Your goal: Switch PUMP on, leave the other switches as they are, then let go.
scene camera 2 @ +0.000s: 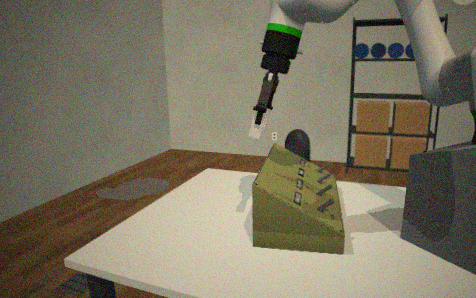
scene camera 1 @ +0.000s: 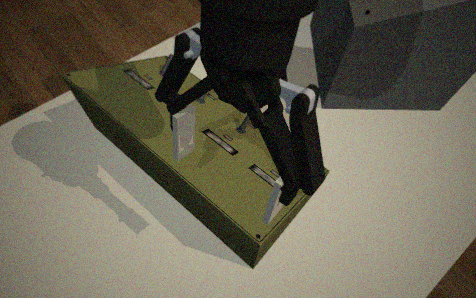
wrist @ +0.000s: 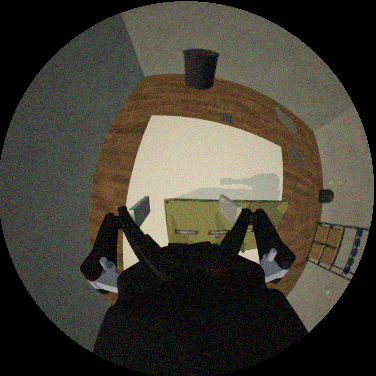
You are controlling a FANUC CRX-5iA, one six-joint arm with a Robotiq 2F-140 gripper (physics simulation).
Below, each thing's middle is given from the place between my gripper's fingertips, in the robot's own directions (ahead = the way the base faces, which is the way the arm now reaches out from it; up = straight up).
I see the olive sloped switch panel (scene camera 1: 226, 181) 9 cm behind my hand, 19 cm to the right of it and 23 cm below it.
